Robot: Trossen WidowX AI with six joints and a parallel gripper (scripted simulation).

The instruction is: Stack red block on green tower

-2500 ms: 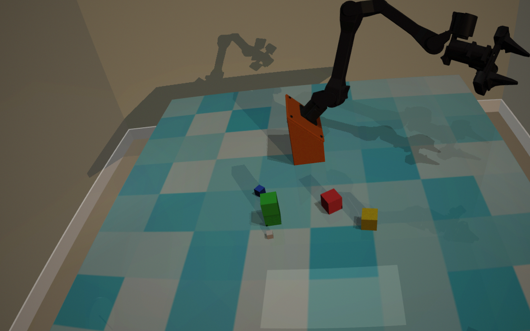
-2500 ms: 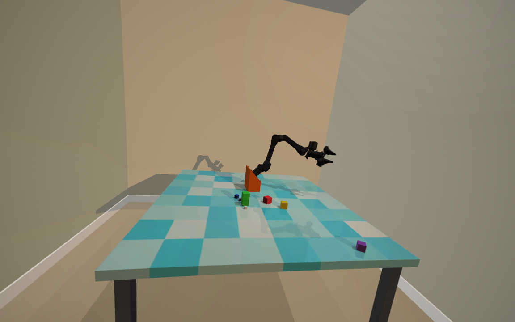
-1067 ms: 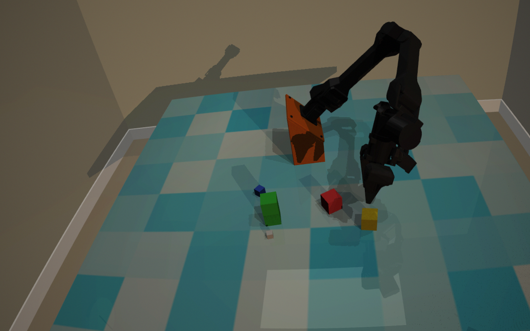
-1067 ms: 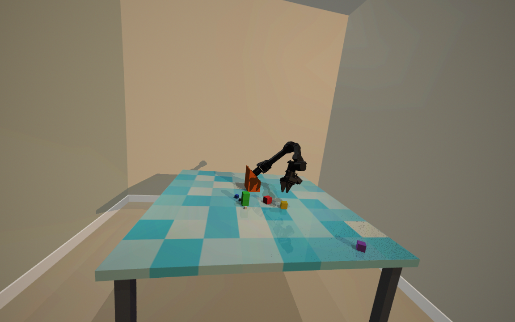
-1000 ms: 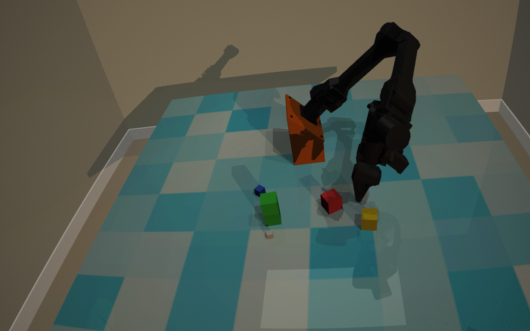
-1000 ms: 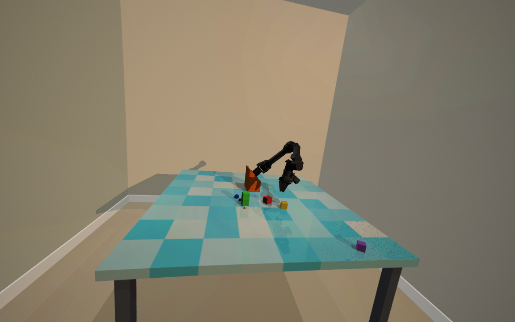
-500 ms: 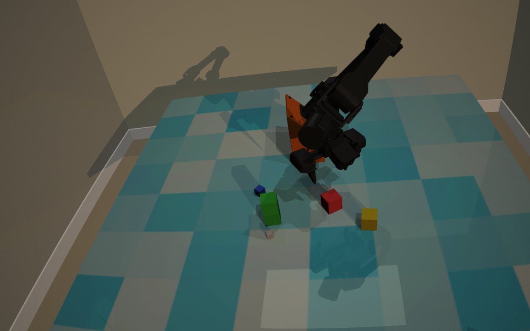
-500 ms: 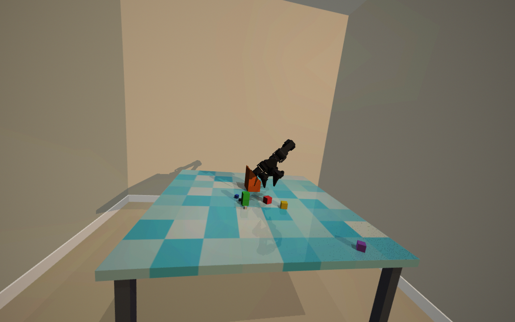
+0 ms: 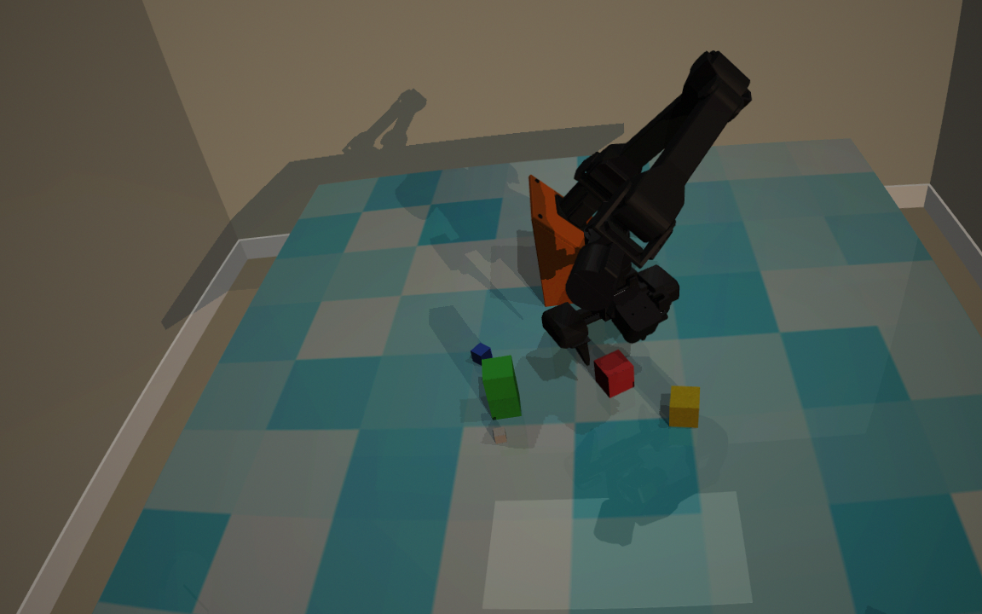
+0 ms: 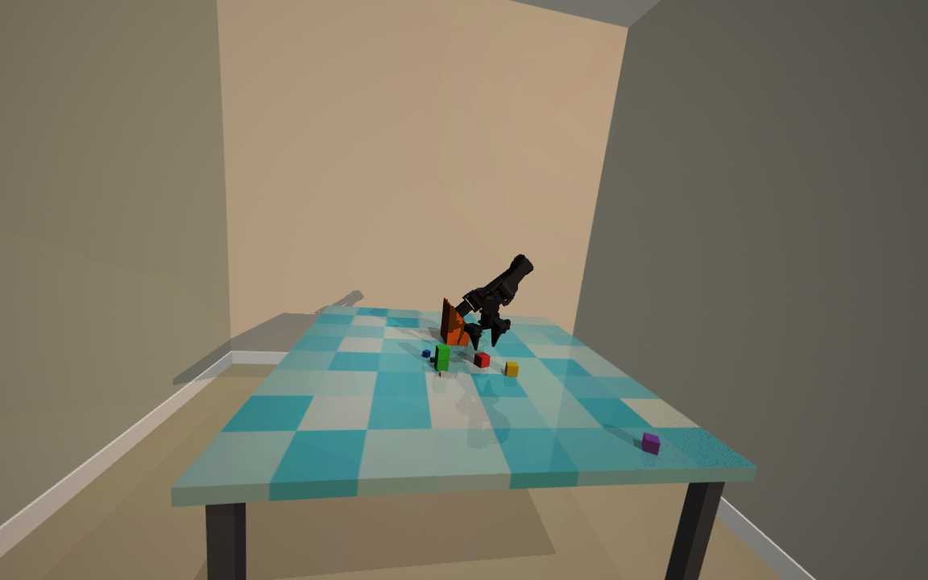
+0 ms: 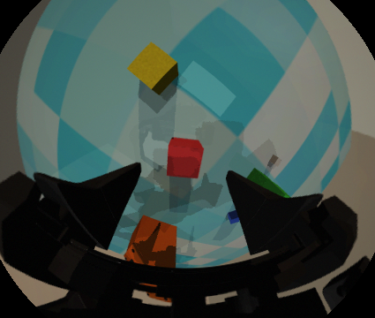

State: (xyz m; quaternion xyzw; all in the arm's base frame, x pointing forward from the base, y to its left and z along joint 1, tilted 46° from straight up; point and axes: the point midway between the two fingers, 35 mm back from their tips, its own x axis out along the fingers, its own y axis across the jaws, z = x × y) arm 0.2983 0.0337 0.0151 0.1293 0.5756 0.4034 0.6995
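The red block is 5 cm below my gripper tip and 1 cm behind it. From my gripper tip the other things lie so: purple cube 52 cm ahead, 29 cm to the left, 5 cm below; small blue cube 20 cm to the right, 9 cm behind, 6 cm below; yellow block 9 cm to the left, 8 cm ahead, 5 cm below.
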